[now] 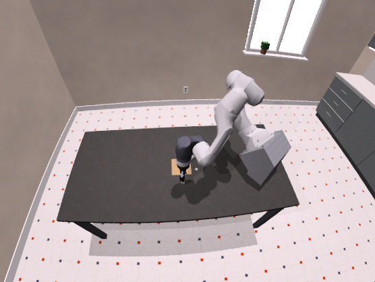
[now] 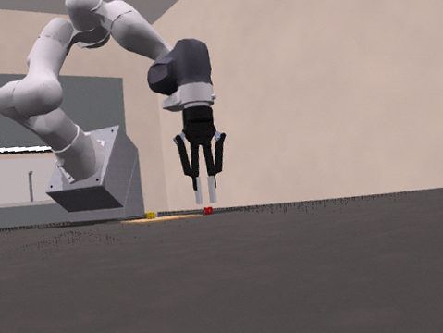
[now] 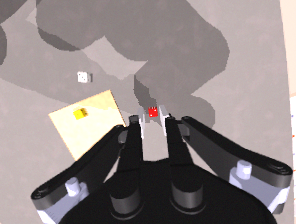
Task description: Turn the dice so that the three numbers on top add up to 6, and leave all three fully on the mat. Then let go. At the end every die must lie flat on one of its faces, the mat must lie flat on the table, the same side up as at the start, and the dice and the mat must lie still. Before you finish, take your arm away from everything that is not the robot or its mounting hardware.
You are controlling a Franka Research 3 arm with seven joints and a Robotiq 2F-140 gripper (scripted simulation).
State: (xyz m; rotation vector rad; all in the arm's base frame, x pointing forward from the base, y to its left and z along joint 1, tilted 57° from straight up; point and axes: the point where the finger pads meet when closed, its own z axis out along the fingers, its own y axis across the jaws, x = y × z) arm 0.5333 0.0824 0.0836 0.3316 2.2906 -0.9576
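My gripper is now 50 mm above the red die. The rest, counted from my hand: tan mat 30 mm behind, 130 mm to the right, 60 mm below; then yellow die 80 mm behind, 110 mm to the right, 50 mm below; then white die 130 mm behind, 60 mm to the right, 50 mm below.
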